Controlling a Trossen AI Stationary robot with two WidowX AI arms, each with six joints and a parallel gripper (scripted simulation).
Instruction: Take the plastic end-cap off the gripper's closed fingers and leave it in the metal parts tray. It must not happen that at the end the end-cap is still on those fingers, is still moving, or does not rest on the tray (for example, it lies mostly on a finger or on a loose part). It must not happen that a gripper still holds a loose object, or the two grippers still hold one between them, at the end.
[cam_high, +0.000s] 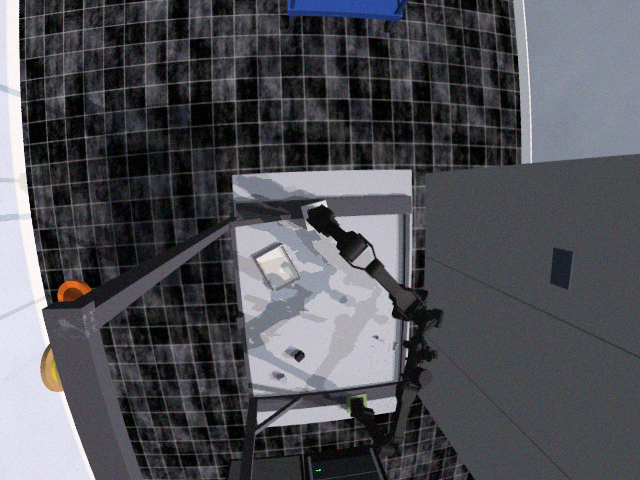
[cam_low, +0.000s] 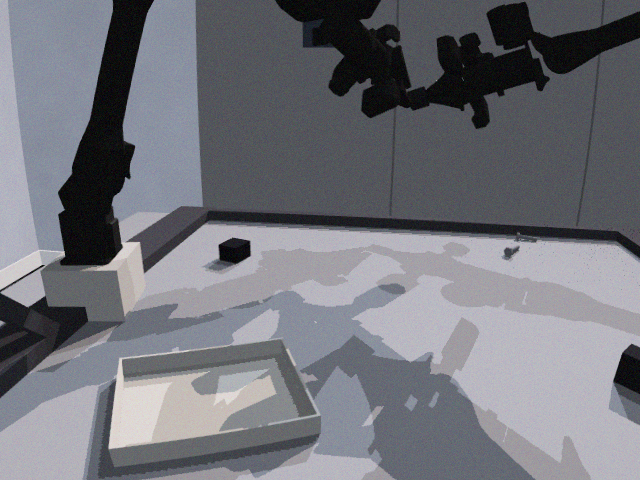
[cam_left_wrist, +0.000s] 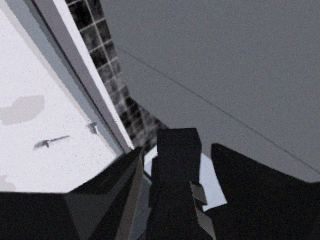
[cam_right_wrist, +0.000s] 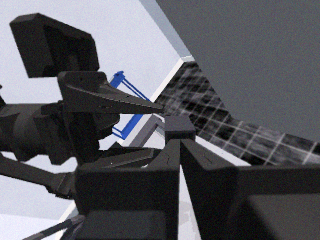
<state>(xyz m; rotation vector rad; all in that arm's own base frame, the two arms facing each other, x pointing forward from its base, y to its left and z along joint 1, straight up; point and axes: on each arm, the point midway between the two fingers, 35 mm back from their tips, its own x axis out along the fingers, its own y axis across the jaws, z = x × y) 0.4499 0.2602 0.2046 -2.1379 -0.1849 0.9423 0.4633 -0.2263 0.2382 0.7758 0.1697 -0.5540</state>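
Right now the black plastic end-cap is 40 mm to the right of my left hand, 20 mm below it and 10 mm ahead of it. From my left hand the other things lie so: metal part 270 mm below, 190 mm to the right, 110 mm behind; metal parts tray 480 mm behind, 270 mm below, 250 mm to the left.
My right hand is 20 mm short of the black plastic end-cap, 30 mm to the right of it and 10 mm above it. Also, from my right hand: metal part 110 mm behind, 120 mm to the right, 260 mm below; metal parts tray 470 mm behind, 320 mm to the left, 260 mm below.
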